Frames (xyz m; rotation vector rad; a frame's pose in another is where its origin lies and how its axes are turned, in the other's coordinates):
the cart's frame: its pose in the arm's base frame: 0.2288 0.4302 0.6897 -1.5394 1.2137 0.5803
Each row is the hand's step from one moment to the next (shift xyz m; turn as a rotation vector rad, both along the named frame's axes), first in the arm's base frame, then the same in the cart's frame.
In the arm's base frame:
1: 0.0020 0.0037 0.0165 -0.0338 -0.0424 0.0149
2: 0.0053 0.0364 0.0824 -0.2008 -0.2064 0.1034
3: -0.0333 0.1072 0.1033 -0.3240 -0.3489 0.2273
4: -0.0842 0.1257 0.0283 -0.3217 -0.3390 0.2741
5: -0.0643 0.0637 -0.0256 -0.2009 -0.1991 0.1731
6: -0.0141 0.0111 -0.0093 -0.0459 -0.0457 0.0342
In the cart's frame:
1: -0.0146 -0.0086 -0.0018 -0.0081 0.0218 -0.0512
2: -0.0817 -0.0377 0.0066 -0.0788 0.1257 -0.2676
3: -0.1417 -0.0077 0.0559 -0.1716 0.1763 -0.4668
4: -0.1049 0.0712 0.0872 -0.2140 0.1549 -0.4730
5: -0.0276 0.0726 0.0530 -0.1403 0.0966 -0.2845
6: -0.0018 0.0173 0.0103 -0.0275 0.0243 -0.0634

